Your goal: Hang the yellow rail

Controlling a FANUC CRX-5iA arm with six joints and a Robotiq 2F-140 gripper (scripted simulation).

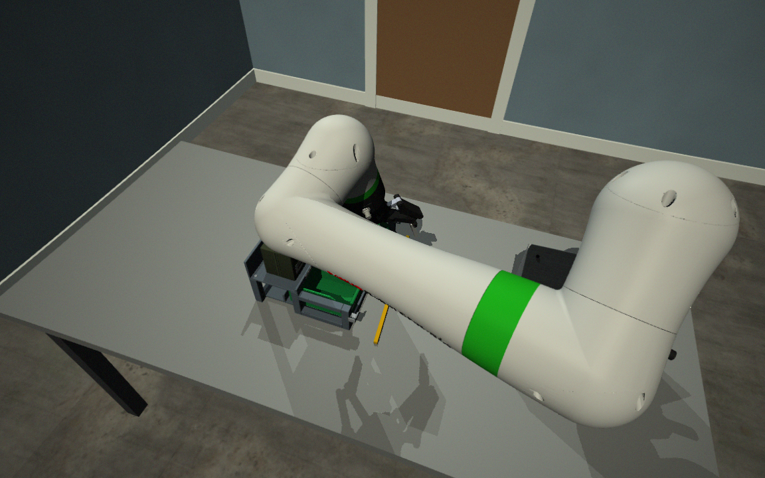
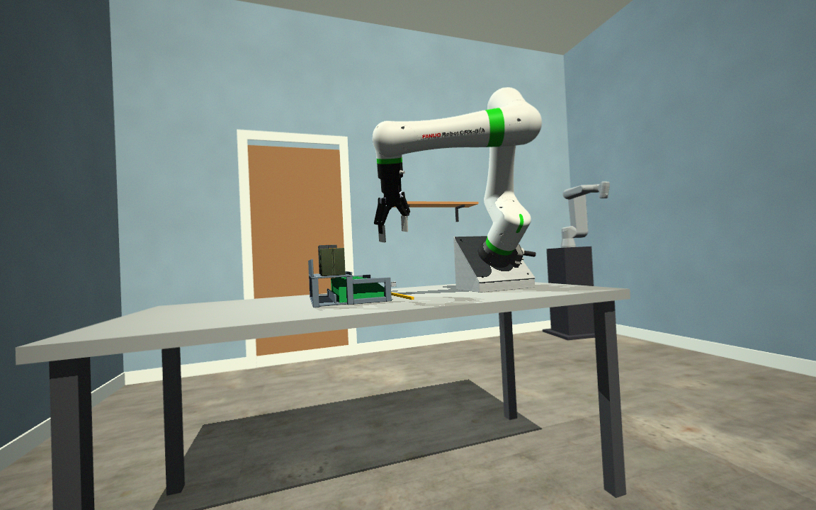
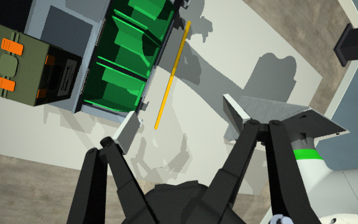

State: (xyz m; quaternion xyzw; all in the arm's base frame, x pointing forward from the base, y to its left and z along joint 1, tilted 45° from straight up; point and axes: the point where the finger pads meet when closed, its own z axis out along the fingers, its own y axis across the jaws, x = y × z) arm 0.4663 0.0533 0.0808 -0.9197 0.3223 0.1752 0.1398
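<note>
Right now my hand is 240 mm above the yellow rail and 70 mm to the left of it. Also, from my hand: olive toolbox: 240 mm ahead, 100 mm below, 60 mm to the left.
</note>
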